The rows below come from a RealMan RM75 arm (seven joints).
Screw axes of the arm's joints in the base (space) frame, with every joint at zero. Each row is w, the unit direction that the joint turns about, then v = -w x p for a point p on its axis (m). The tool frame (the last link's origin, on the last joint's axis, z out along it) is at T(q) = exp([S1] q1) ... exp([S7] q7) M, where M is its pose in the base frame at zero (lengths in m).
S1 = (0, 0, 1, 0, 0, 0)
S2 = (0, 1, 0, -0.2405, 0, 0)
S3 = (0, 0, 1, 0, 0, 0)
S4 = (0, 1, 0, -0.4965, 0, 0)
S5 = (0, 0, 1, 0, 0, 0)
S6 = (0, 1, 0, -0.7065, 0, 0)
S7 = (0, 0, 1, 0, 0, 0)
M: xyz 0 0 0.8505 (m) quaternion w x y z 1 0 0 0
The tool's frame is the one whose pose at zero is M.
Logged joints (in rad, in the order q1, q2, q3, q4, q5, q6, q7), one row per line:
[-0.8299, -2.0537, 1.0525, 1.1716, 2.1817, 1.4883, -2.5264]
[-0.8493, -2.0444, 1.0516, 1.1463, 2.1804, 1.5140, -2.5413]
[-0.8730, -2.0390, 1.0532, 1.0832, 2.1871, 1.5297, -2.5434]
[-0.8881, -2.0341, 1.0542, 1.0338, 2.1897, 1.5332, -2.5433]
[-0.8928, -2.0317, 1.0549, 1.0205, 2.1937, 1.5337, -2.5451]
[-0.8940, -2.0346, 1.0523, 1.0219, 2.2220, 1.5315, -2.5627]
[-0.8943, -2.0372, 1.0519, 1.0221, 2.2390, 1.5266, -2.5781]
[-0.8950, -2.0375, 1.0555, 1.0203, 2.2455, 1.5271, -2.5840]
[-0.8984, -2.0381, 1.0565, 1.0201, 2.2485, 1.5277, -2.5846]
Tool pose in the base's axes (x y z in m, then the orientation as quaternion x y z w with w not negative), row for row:
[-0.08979, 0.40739, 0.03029, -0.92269, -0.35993, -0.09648, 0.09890]
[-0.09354, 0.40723, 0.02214, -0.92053, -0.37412, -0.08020, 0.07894]
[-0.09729, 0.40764, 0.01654, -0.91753, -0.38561, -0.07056, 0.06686]
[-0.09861, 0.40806, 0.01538, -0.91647, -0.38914, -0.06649, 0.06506]
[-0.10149, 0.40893, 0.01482, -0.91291, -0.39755, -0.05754, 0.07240]
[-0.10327, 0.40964, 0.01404, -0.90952, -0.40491, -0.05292, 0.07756]
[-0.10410, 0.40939, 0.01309, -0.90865, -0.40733, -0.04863, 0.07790]
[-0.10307, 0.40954, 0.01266, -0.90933, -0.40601, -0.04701, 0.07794]
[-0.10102, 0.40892, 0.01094, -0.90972, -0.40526, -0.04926, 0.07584]
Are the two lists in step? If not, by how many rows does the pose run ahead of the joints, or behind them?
The pose runs 1 row ahead of the joints: the pose in row i belongs to the joints in row i + 1.
